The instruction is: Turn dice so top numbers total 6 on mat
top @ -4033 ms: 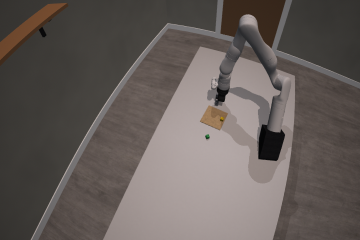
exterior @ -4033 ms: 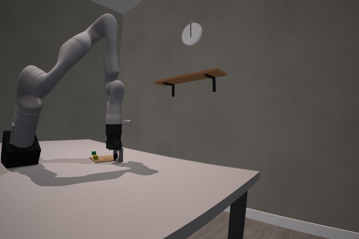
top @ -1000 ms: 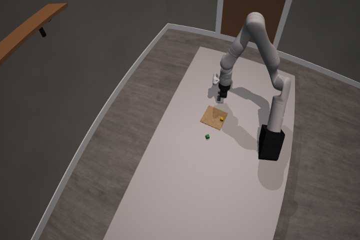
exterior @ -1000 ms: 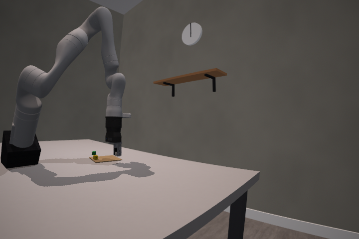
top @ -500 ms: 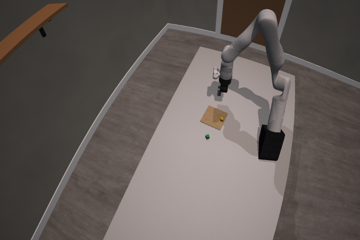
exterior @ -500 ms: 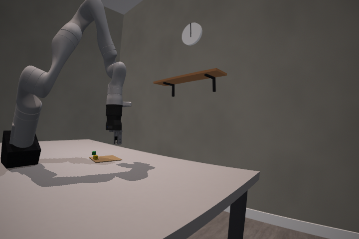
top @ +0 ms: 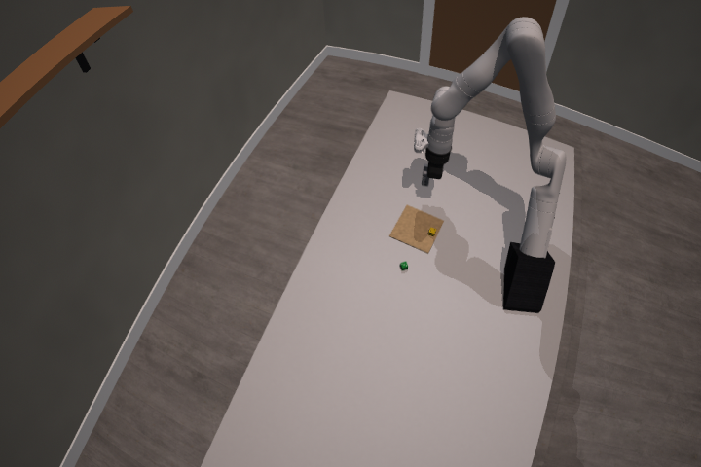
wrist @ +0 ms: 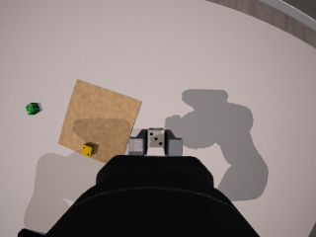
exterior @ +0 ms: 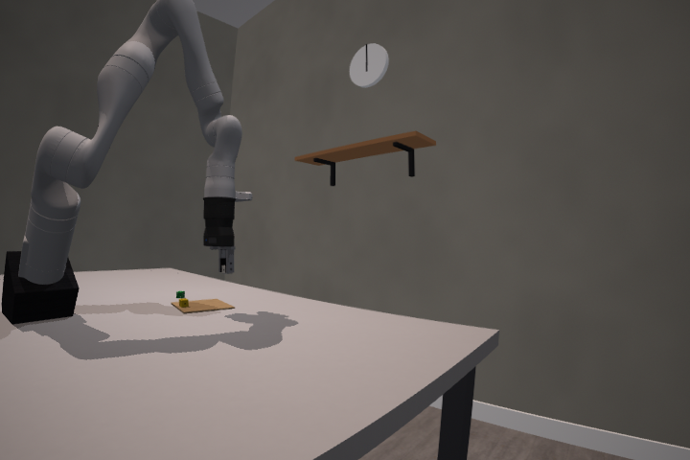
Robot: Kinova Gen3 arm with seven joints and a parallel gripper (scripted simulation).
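Right now the tan mat is 20 mm behind my hand, 120 mm to the left of it and 120 mm below it. From my hand the other things lie so: green die 20 mm behind, 270 mm to the left, 110 mm below; yellow die 70 mm behind, 120 mm to the left, 110 mm below; white die 10 mm below.
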